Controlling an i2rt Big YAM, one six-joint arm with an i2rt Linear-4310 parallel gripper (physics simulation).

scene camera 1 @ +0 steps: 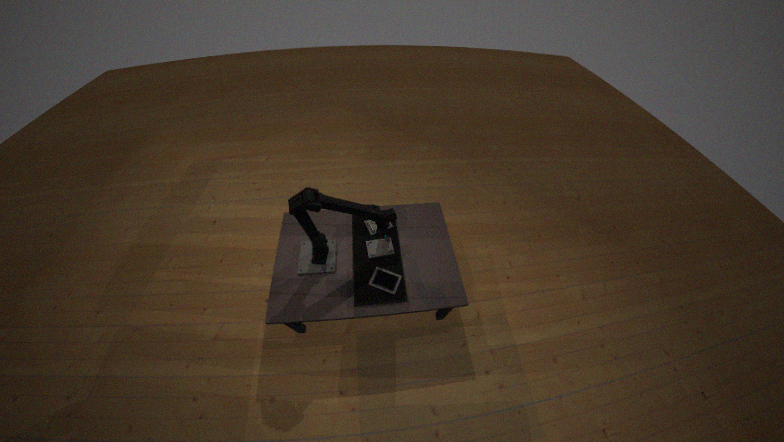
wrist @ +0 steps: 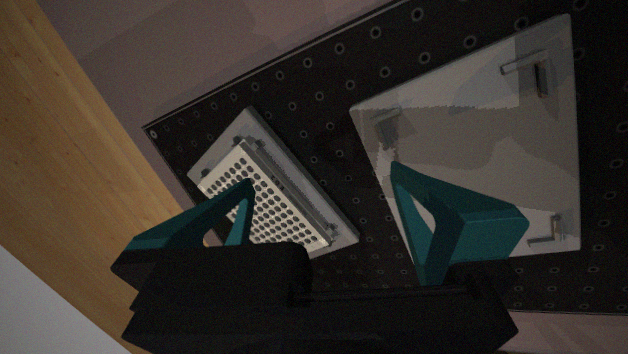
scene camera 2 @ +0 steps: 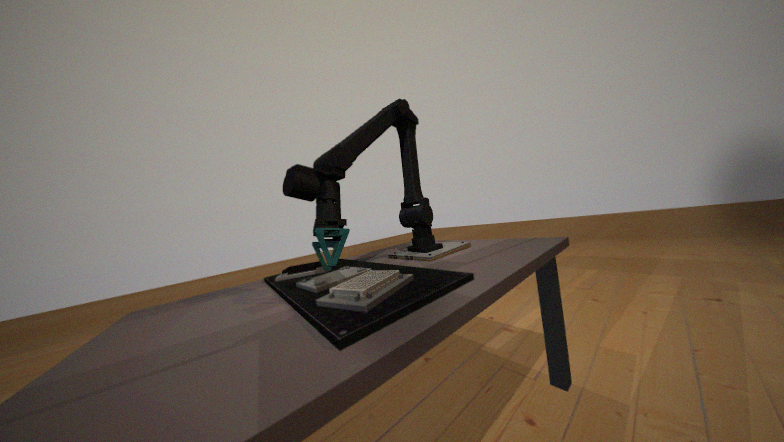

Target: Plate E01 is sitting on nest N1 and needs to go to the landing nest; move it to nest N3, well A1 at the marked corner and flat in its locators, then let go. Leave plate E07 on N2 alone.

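A white many-welled plate (scene camera 1: 371, 226) (scene camera 2: 366, 282) (wrist: 282, 214) sits in a grey nest (scene camera 2: 359, 305) (wrist: 234, 125); its side lettering is too small to read surely. A bare grey nest (scene camera 1: 378, 250) (wrist: 470, 145) with raised corner locators lies in the middle. A black plate (scene camera 1: 385, 280) sits in the nest with a pale rim (scene camera 1: 390, 269) at the near end in scene camera 1. I cannot tell which plate is E01. My gripper (scene camera 2: 328, 268) (wrist: 318, 177) is open and empty, above the board; in the wrist view its fingertips overlap the white plate and bare nest. No A1 mark is readable.
The nests stand on a black perforated board (scene camera 1: 362, 295) (scene camera 2: 439, 275) (wrist: 320, 117) on the table (scene camera 1: 428, 263) (scene camera 2: 181, 351). The arm's pale base plate (scene camera 1: 302, 263) (scene camera 2: 452, 248) stands beside the board. The arm reaches over the board and partly covers the far end in scene camera 1.
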